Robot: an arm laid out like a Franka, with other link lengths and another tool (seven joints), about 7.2 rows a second.
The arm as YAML. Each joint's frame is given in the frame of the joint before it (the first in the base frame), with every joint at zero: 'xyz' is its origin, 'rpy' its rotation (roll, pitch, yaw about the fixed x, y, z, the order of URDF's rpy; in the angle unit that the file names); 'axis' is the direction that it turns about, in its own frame. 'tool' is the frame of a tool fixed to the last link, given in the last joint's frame.
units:
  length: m
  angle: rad
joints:
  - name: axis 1
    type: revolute
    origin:
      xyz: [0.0, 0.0, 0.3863]
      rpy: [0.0, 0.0, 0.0]
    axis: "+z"
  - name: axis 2
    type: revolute
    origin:
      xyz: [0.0, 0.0, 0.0]
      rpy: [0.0, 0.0, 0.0]
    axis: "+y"
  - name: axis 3
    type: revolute
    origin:
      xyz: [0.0, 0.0, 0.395]
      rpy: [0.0, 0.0, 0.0]
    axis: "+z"
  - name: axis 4
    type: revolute
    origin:
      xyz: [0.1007, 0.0, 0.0]
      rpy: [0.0, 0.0, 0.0]
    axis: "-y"
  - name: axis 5
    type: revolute
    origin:
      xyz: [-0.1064, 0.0, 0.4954]
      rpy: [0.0, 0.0, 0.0]
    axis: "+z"
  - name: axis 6
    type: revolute
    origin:
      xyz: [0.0, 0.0, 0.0]
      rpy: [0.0, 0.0, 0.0]
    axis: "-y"
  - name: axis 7
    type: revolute
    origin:
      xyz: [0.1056, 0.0, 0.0]
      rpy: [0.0, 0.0, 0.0]
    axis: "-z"
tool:
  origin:
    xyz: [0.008, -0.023, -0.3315]
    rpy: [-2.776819, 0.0, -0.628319]
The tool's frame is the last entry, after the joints.
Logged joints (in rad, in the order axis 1, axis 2, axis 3, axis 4, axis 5, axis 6, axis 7), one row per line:
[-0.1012, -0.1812, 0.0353, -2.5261, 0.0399, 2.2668, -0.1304]
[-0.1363, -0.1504, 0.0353, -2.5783, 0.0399, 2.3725, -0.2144]
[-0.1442, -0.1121, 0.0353, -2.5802, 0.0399, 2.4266, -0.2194]
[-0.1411, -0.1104, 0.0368, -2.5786, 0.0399, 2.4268, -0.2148]
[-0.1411, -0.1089, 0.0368, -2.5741, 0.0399, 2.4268, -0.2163]
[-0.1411, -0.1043, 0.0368, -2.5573, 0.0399, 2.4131, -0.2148]
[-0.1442, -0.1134, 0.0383, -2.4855, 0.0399, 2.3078, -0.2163]
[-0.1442, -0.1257, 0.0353, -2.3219, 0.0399, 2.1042, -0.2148]
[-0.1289, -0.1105, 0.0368, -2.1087, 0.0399, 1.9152, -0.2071]
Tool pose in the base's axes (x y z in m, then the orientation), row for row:
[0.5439, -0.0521, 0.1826, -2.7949, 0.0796, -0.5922]
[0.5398, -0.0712, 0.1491, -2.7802, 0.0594, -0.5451]
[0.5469, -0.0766, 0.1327, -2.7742, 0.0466, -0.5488]
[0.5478, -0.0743, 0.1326, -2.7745, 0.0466, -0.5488]
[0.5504, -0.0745, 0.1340, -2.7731, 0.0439, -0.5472]
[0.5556, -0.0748, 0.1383, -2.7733, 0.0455, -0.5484]
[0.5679, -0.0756, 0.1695, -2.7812, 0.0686, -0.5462]
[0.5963, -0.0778, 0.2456, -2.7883, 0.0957, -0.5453]
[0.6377, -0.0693, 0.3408, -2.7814, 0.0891, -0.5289]
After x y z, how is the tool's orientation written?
As angles about the fixed x, y, z axes (roll, pitch, yaw), in radians.
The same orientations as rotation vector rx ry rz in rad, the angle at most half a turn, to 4 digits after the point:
[-2.6599, 0.8318, -0.0362]
[-2.6707, 0.7621, -0.0571]
[-2.6674, 0.7634, -0.0774]
[-2.6677, 0.7634, -0.0773]
[-2.6677, 0.7605, -0.0810]
[-2.6670, 0.7624, -0.0791]
[-2.6684, 0.7654, -0.0447]
[-2.6671, 0.7704, -0.0054]
[-2.6688, 0.7460, -0.0126]

